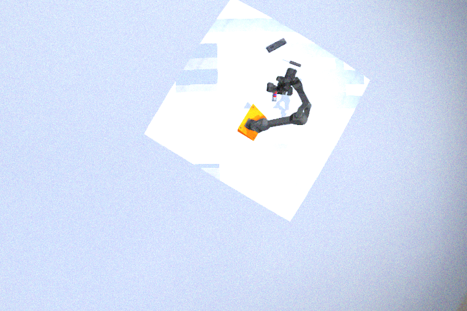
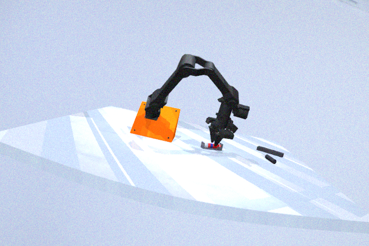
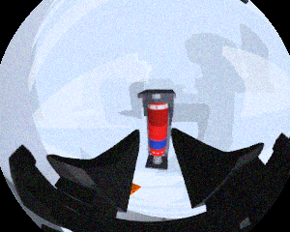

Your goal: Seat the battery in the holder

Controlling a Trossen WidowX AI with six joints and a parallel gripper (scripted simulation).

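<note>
Right now the battery is 10 mm below my gripper tip.
</note>
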